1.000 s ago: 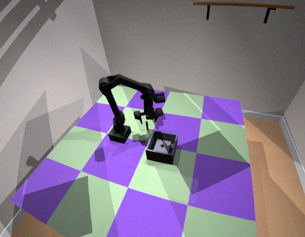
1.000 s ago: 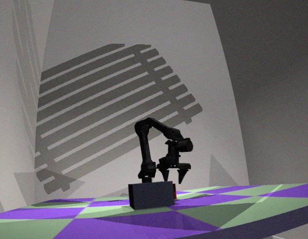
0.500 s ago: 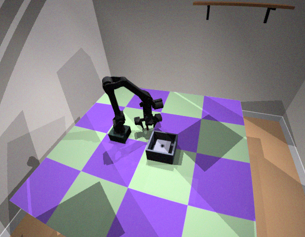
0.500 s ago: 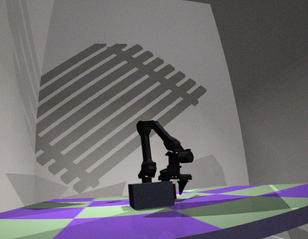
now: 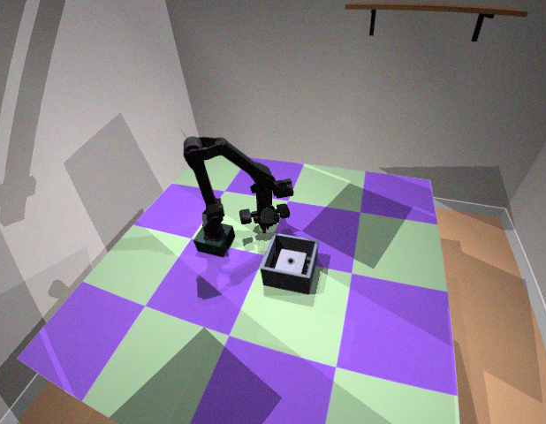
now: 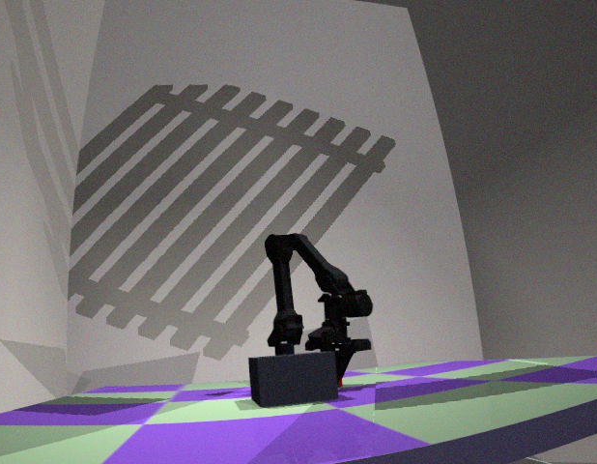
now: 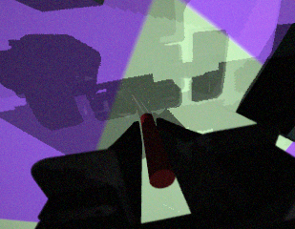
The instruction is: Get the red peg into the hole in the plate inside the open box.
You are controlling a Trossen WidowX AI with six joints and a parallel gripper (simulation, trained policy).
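Now: the red peg 20 mm above my gripper tip and 10 mm to the left of it. From my gripper tip the other things lie so: grey plate (160 mm to the right, 140 mm ahead, 20 mm above); dark box (160 mm to the right, 140 mm ahead).
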